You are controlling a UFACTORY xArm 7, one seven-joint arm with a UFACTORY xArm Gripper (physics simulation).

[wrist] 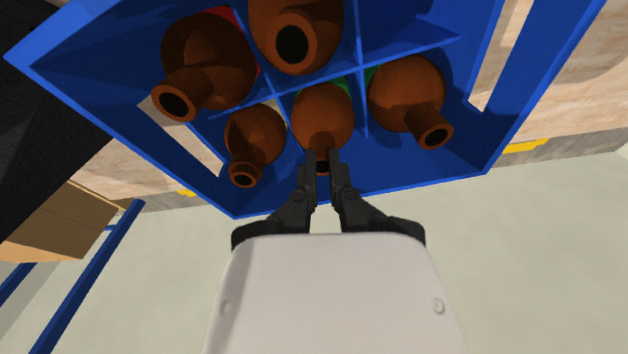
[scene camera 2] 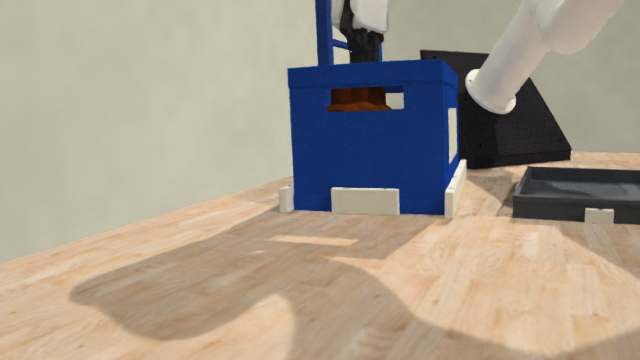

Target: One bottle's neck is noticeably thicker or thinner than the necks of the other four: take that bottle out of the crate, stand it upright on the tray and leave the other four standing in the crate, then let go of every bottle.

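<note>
The blue crate holds five brown bottles in separate compartments. In the wrist view, two bottles stand in the upper row. Three bottles stand in the lower row. My gripper is shut nearly together and holds no bottle. Its fingertips overlap the neck of the lower middle bottle and cover the sides of its mouth. In the scene view, the crate's rim hides the fingertips. The dark grey tray is right of the crate.
Cream blocks stand against the crate's base. The black angled stand is behind the crate and tray. A blue rack and a cardboard box are beyond the table. Crate dividers separate the bottles.
</note>
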